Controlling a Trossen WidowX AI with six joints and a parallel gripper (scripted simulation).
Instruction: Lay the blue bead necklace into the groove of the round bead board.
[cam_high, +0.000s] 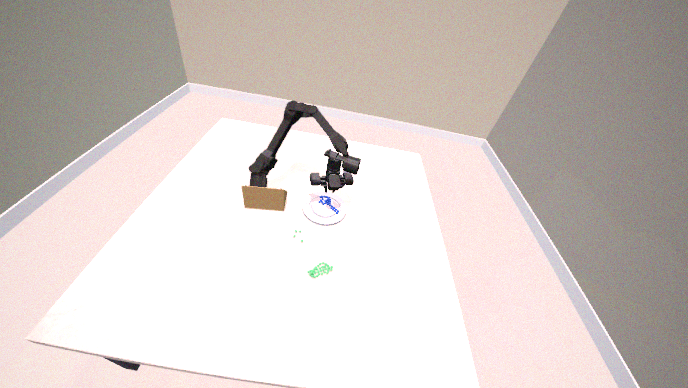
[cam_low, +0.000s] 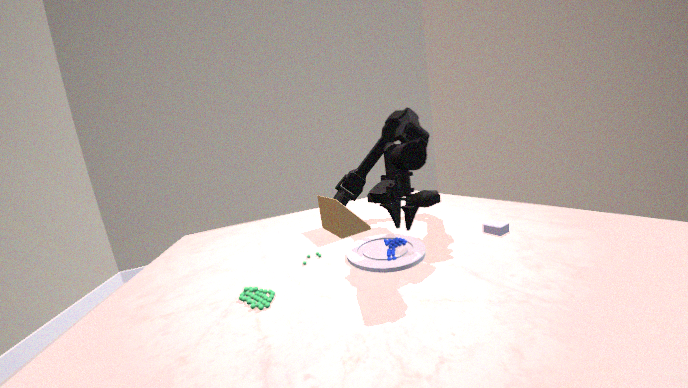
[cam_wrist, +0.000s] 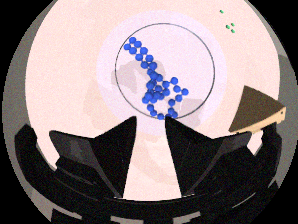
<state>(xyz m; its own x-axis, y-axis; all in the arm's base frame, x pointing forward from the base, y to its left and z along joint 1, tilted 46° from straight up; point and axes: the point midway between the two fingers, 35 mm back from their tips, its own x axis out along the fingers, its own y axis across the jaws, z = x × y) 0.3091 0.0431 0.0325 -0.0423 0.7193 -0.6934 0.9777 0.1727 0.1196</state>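
The round white bead board is 6 cm to the right of my gripper tip, 4 cm below it and 1 cm behind it. Also, from my gripper tip: small grey block (24 cm to the left, 10 cm ahead, 4 cm below).
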